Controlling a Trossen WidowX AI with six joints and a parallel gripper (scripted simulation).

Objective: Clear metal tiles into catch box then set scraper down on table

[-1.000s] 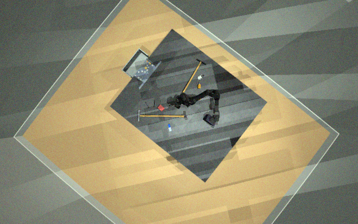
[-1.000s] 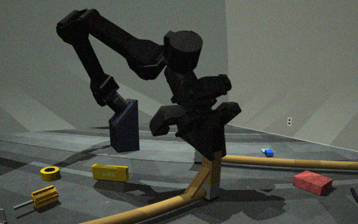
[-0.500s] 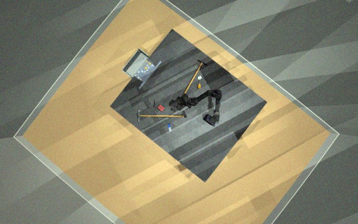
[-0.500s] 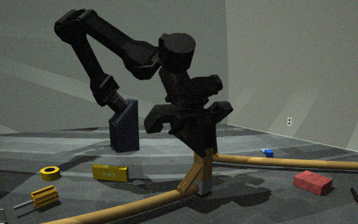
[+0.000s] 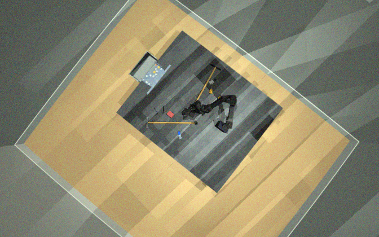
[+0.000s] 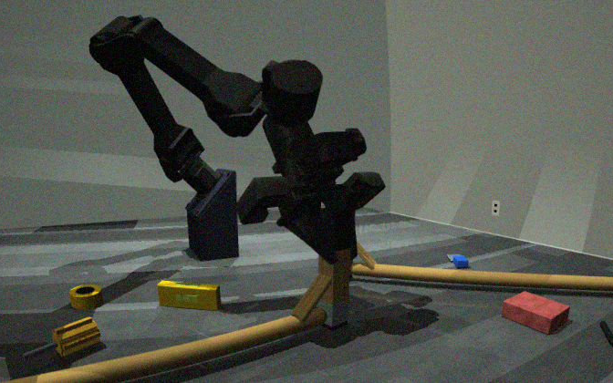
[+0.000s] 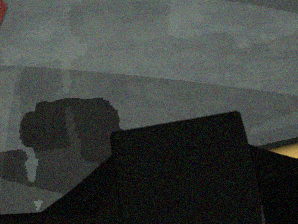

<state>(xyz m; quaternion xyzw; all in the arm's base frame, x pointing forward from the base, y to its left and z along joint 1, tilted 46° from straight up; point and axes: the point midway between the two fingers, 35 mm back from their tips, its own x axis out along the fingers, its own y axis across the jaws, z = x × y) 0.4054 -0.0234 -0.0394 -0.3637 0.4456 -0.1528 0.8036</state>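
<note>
My gripper tip is 310 mm to the left of the yellow-handled screwdriver, 80 mm past it and 70 mm above it. The rest, counted from my gripper tip: scraper 280 mm to the right, 30 mm below, 10 mm ahead; red block 200 mm to the left, 160 mm ahead, 80 mm below; yellow level 160 mm behind, 140 mm to the right, 60 mm below.
</note>
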